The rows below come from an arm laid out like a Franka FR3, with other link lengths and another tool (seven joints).
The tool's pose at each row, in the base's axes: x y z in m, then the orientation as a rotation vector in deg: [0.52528, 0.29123, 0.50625, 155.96, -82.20, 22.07]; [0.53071, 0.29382, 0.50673, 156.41, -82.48, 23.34]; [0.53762, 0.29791, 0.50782, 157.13, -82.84, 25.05]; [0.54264, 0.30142, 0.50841, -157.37, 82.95, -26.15]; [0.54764, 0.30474, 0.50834, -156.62, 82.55, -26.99]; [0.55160, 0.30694, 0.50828, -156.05, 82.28, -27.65]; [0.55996, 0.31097, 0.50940, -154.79, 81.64, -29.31]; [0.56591, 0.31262, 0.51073, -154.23, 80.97, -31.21]
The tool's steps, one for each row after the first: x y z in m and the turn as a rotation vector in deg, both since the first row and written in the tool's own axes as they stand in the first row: [0.00096, -0.00595, 0.00023, 0.96, 0.36, 0.12]; [0.00166, -0.01402, -0.00007, 2.33, 0.79, 0.26]; [0.00169, -0.02017, -0.00017, 3.35, 1.01, 0.37]; [0.00170, -0.02615, 0.00040, 4.26, 1.22, 0.47]; [0.00205, -0.03064, 0.00091, 4.94, 1.40, 0.56]; [0.00359, -0.03986, 0.00089, 6.49, 1.94, 0.74]; [0.00579, -0.04577, 0.00054, 7.53, 2.87, 0.61]
